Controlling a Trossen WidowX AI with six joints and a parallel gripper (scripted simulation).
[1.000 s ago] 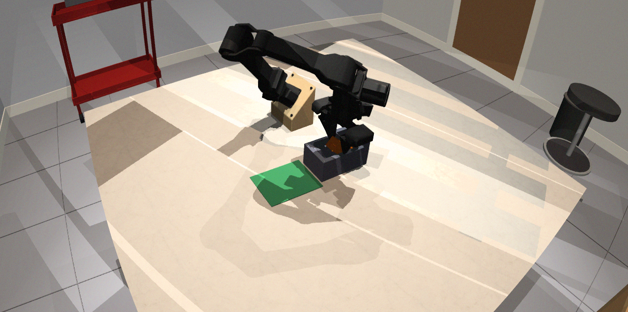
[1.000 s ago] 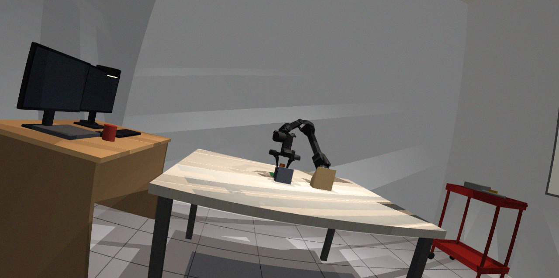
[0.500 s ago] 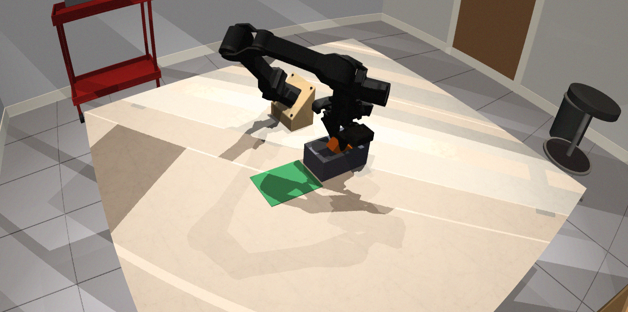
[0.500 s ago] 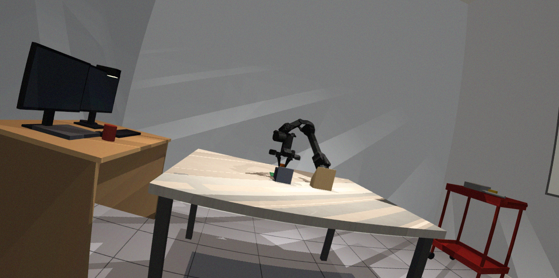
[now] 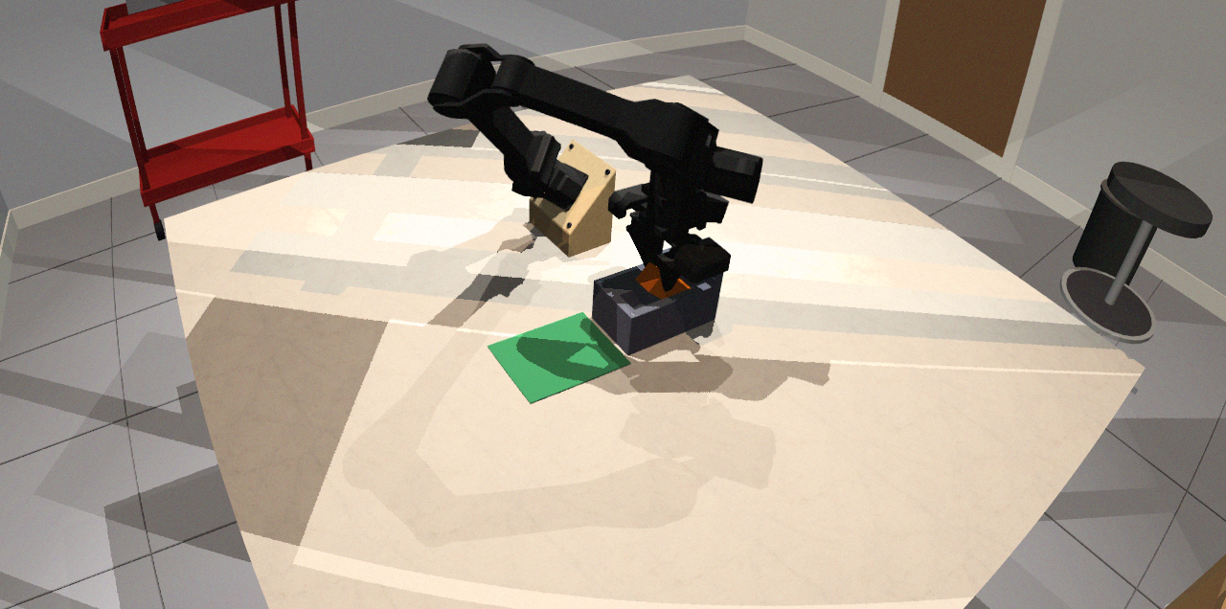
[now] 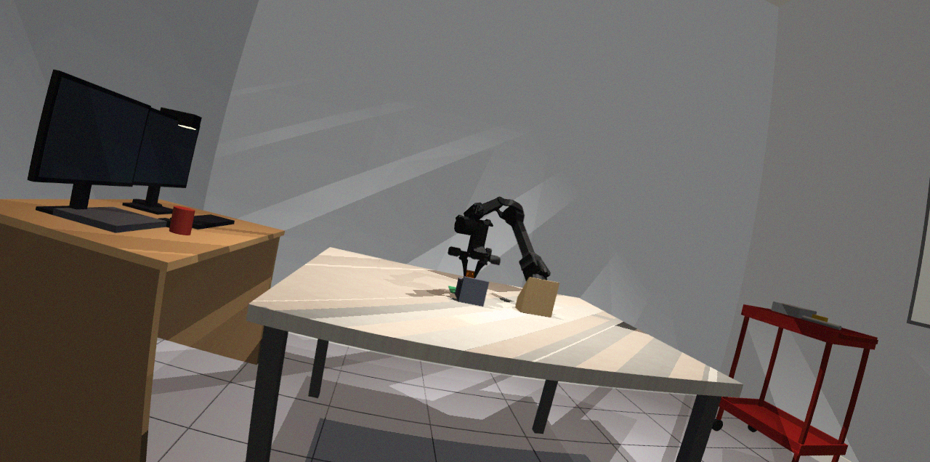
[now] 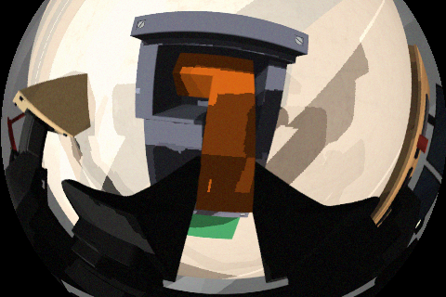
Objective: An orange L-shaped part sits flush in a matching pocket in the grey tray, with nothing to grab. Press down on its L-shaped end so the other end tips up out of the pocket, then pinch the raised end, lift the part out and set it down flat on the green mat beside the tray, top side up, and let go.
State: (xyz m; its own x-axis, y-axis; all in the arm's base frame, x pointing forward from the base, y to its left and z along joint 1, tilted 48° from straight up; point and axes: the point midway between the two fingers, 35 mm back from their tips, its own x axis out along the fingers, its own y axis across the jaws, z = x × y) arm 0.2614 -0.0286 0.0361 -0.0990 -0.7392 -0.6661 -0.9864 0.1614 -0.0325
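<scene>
The green mat lies 14 cm to the right of my gripper tip, 9 cm below it and 3 cm behind it. Also, from my gripper tip: orange L-shaped part (3 cm to the left, 3 cm below, 1 cm behind).
</scene>
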